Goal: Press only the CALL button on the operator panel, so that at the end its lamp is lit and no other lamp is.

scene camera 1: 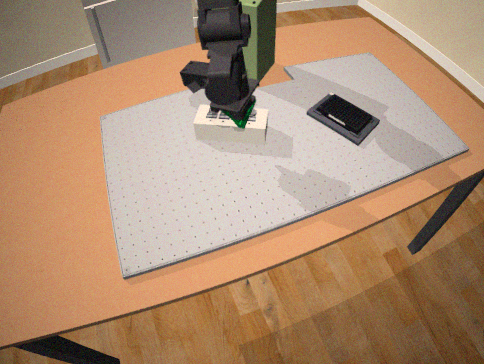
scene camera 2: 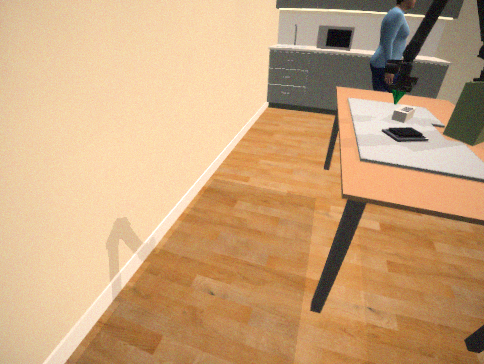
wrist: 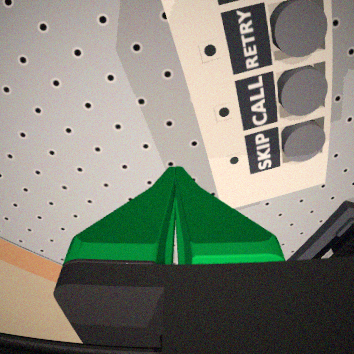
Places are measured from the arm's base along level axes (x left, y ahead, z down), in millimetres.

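Pixels of known places: gripper, between the fingertips: (scene camera 1: 241,127) (scene camera 2: 395,104) (wrist: 174,177).
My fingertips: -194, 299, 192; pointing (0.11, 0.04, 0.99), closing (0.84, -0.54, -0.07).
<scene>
Behind a point stands the place of what it marks, as x, y, z.
The operator panel (scene camera 1: 230,133) @(-206, 266, 232) (scene camera 2: 399,116) @(-122, 291, 233) (wrist: 200,90) @(-204, 261, 208) is a cream box on the pegboard. In the wrist view its grey round CALL button (wrist: 303,91) @(-164, 234, 205) lies between the RETRY button (wrist: 300,27) @(-187, 214, 205) and the SKIP button (wrist: 303,141) @(-142, 253, 205). The small lamps beside the RETRY label (wrist: 210,50) @(-211, 244, 207), the CALL label (wrist: 224,112) @(-188, 264, 207) and the SKIP label (wrist: 234,160) @(-165, 283, 207) are dark. The fourth button is out of the wrist view and partly hidden by the arm in scene camera 1. My gripper (scene camera 1: 242,126) @(-194, 299, 192) (scene camera 2: 396,103) @(-194, 299, 192) (wrist: 174,177) @(-194, 299, 192) is shut and empty, its green tips above the panel's lamp side, apart from the buttons.
A black tray-like device (scene camera 1: 344,117) @(70, 365, 237) (scene camera 2: 406,134) @(132, 369, 235) lies on the grey pegboard (scene camera 1: 200,200) @(-345, 374, 260) (scene camera 2: 370,145) @(225, 554, 260). A tall green block (scene camera 1: 261,40) @(7, 82, 133) (scene camera 2: 467,112) @(33, 66, 139) stands behind the panel on the orange table (scene camera 1: 50,200) @(-666, 163, 273). A person (scene camera 2: 392,37) stands beyond the table.
</scene>
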